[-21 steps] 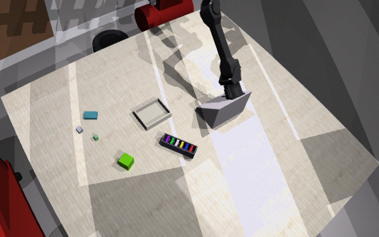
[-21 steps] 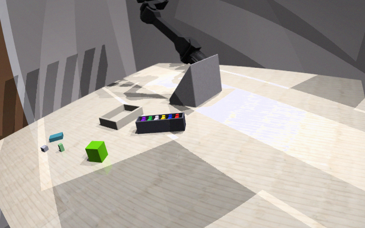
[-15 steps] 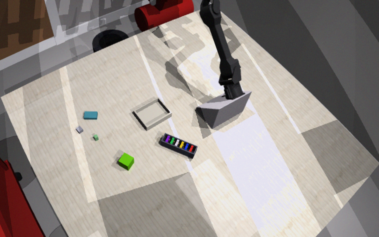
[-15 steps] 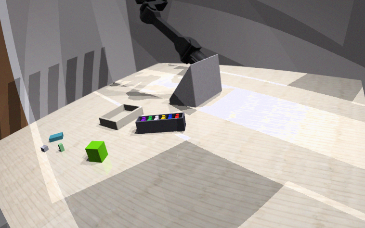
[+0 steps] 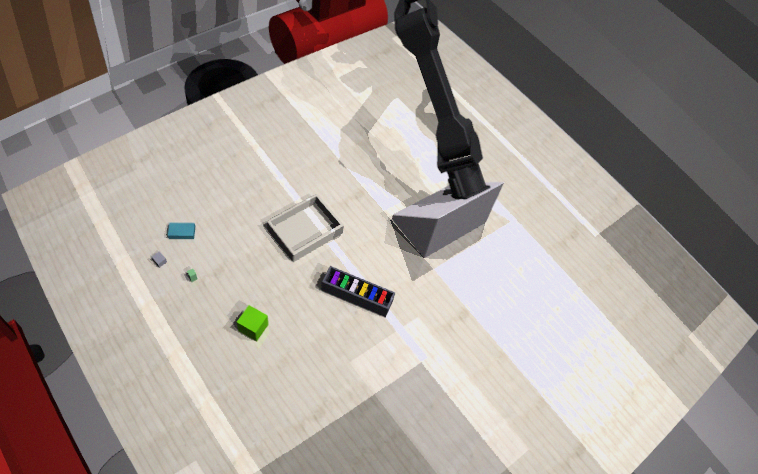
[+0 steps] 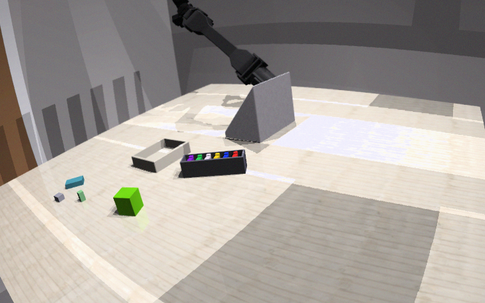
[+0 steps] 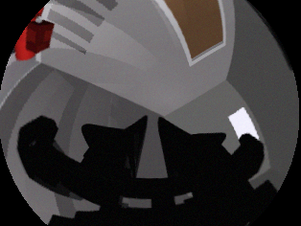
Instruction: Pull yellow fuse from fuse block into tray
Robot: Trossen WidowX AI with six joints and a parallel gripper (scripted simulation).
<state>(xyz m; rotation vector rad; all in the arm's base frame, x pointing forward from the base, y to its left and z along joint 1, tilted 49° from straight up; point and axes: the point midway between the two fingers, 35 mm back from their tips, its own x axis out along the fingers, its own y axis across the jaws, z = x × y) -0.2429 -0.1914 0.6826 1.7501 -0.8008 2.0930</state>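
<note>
Now: the yellow fuse 510 mm ahead of my gripper tip, 730 mm to the left of it and 440 mm below it. Also, from my gripper tip: teal block (780 mm ahead, 420 mm to the left, 460 mm below); small green piece (800 mm ahead, 530 mm to the left, 450 mm below); grey tray (540 mm ahead, 530 mm to the left, 460 mm below).
</note>
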